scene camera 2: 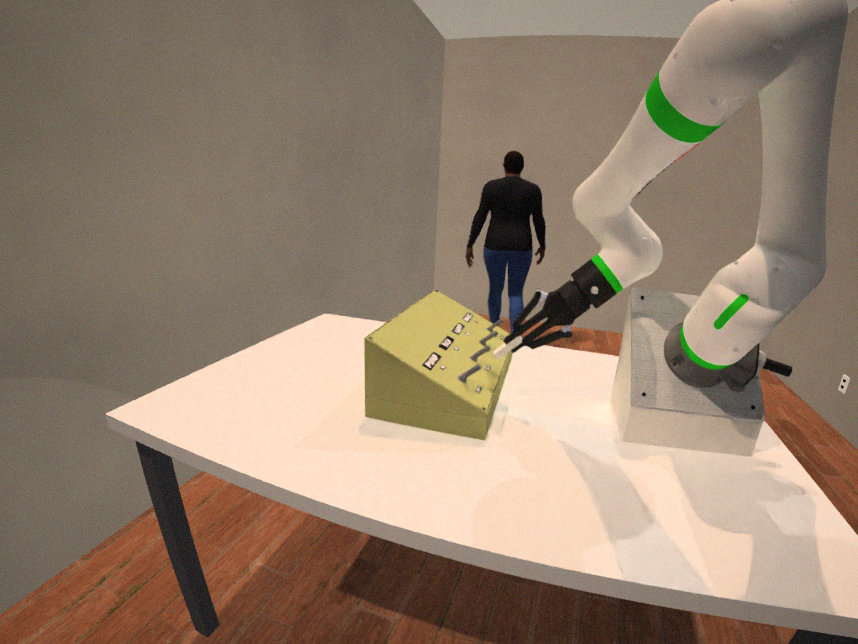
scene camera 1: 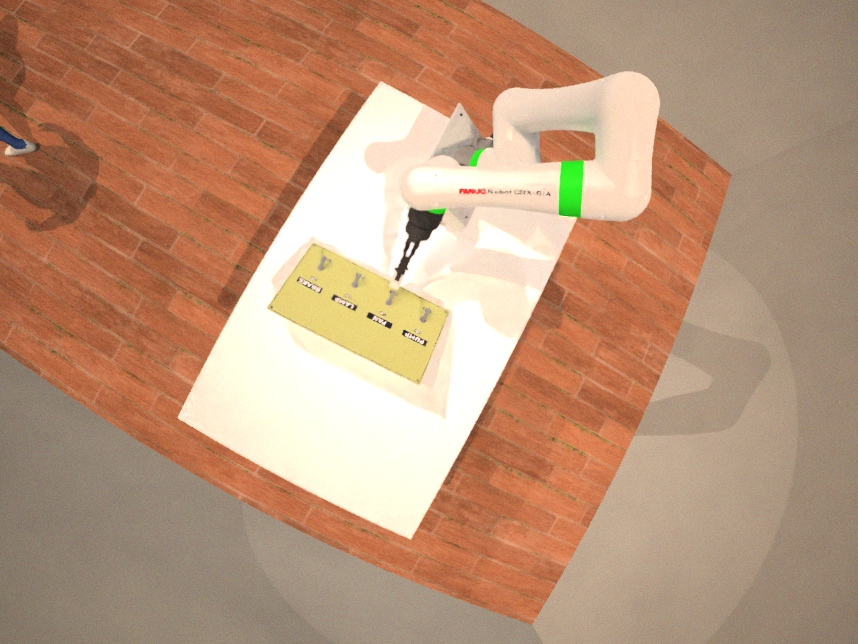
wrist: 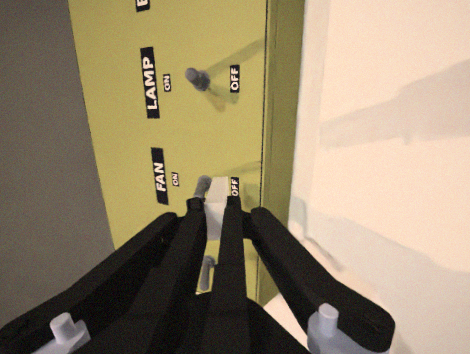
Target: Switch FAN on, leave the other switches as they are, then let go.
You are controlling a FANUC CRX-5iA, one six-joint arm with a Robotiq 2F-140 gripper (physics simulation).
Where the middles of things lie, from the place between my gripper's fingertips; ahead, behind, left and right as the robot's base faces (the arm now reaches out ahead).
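Labels:
With the yellow-green switch panel (scene camera 2: 413, 364) as my reference, my gripper is now 20 mm above it, 30 mm to the left of it and 120 mm short of it.

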